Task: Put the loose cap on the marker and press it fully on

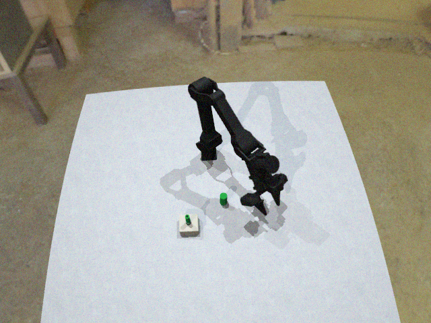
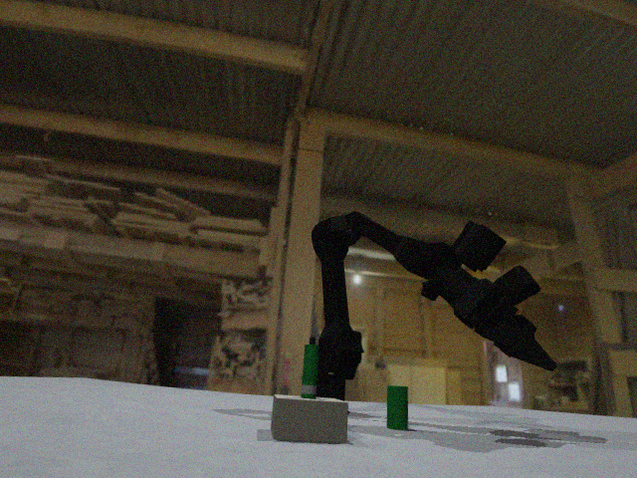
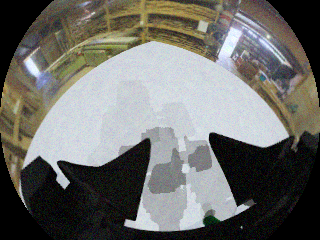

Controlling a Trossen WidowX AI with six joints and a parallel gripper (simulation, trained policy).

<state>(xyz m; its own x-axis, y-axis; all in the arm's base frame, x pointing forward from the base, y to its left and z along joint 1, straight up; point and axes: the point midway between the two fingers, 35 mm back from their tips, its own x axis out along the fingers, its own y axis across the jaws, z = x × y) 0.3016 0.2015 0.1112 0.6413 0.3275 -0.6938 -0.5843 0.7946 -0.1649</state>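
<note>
Now: gripper tip 170 mm to the left of the green cap, 90 mm past it and 60 mm above it. Round my gripper tip: holder block 300 mm to the right, 70 mm below.
</note>
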